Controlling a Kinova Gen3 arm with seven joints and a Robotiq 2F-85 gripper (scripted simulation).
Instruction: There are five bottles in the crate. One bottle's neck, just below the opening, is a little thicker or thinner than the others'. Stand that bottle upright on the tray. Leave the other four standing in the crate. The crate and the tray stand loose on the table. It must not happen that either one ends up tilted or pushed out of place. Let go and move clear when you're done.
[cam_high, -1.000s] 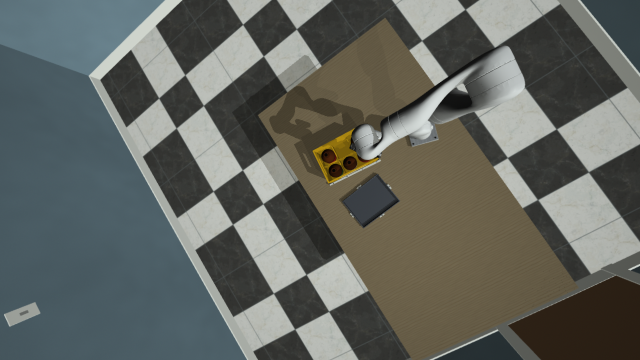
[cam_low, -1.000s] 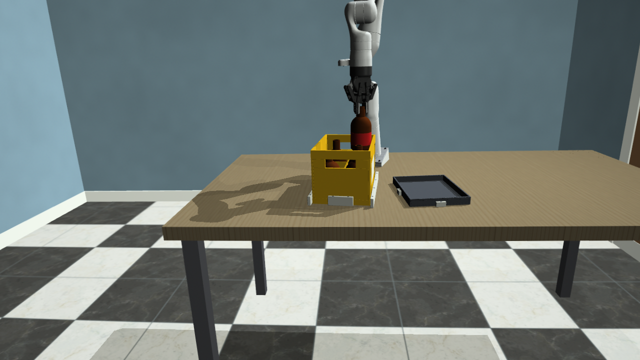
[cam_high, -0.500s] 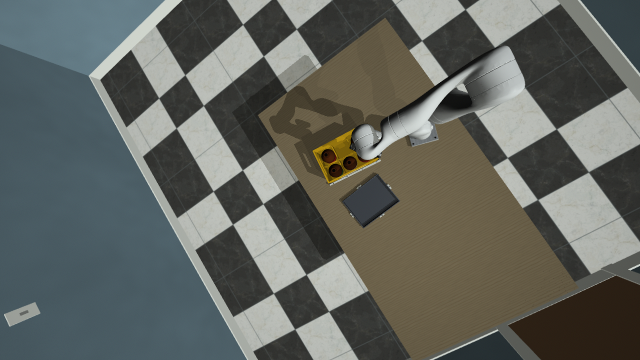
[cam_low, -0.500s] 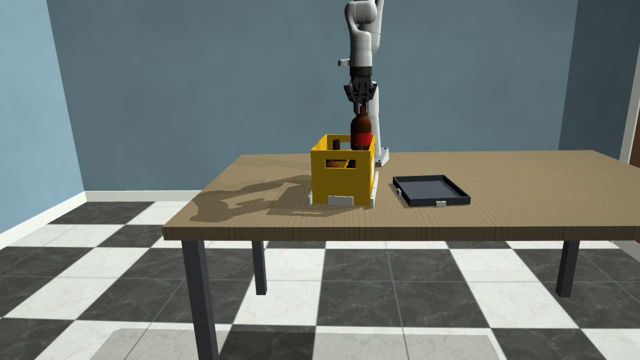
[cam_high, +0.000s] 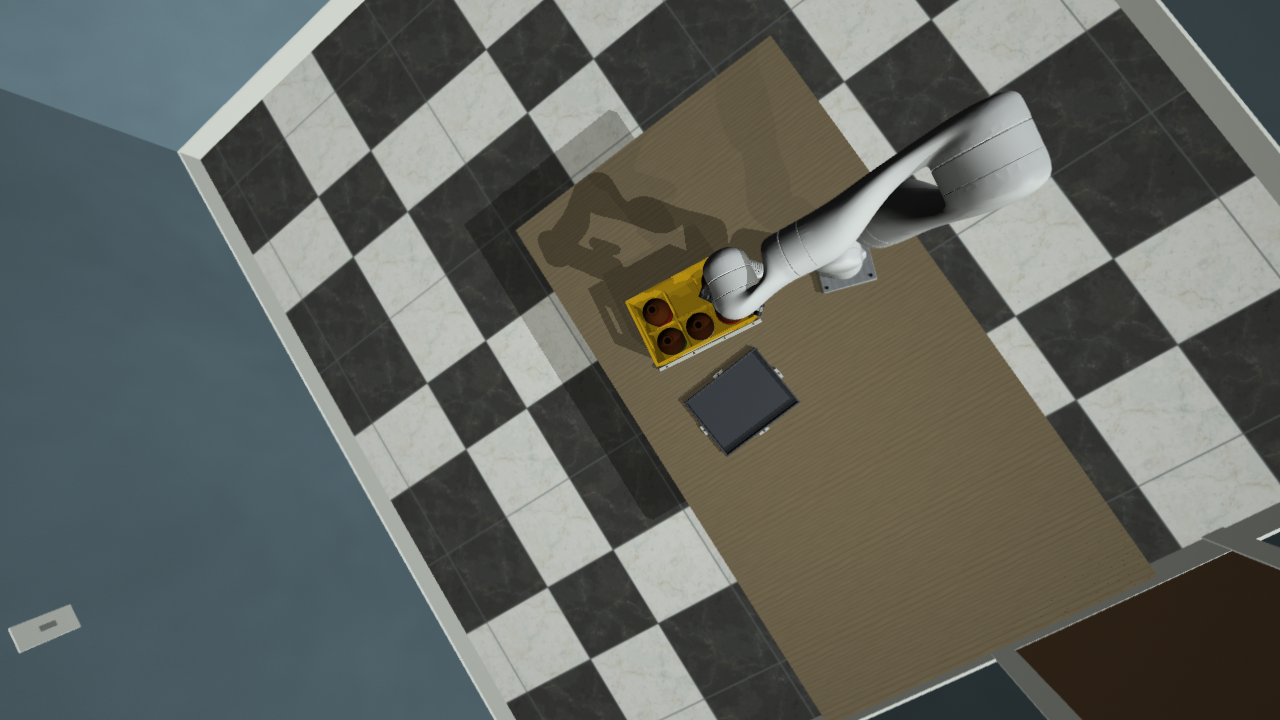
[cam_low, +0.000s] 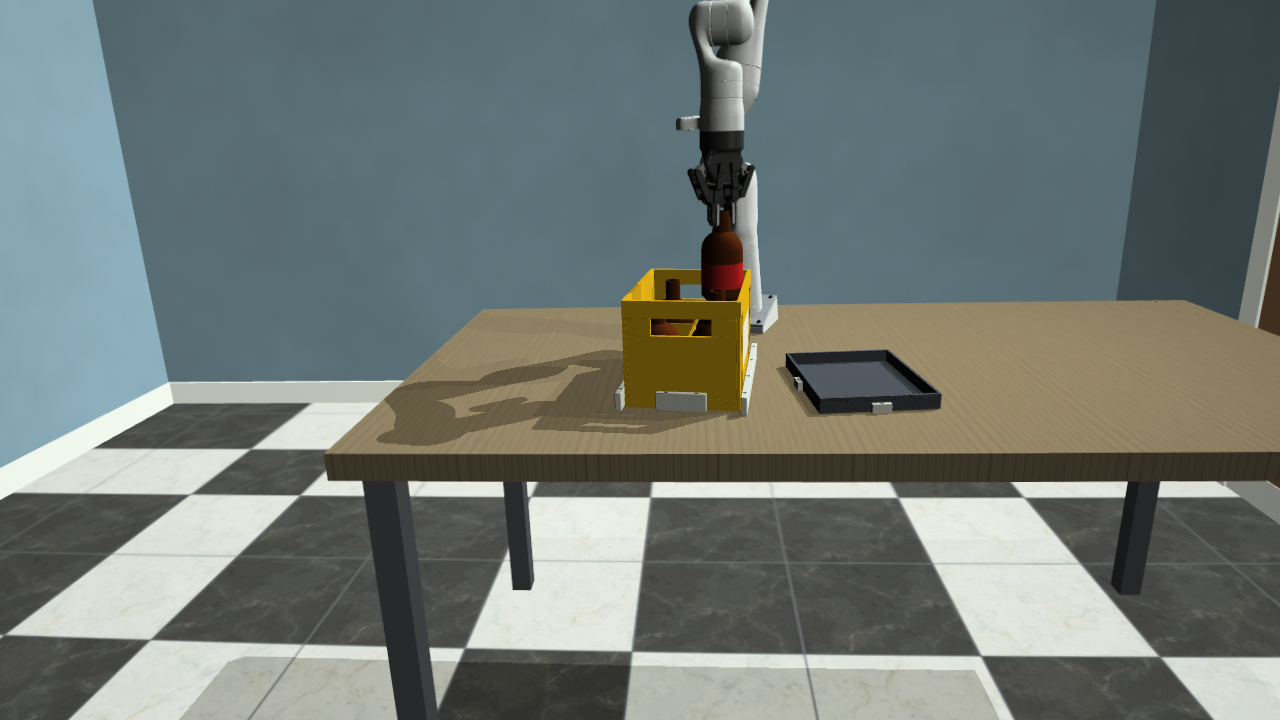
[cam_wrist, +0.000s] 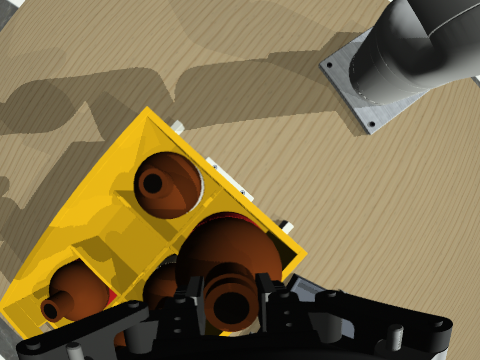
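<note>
Now: the brown bottle 70 mm below my hand. Also, from my hand: yellow crate: 70 mm ahead, 70 mm to the right, 200 mm below; dark tray: 150 mm ahead, 200 mm to the left, 270 mm below.
</note>
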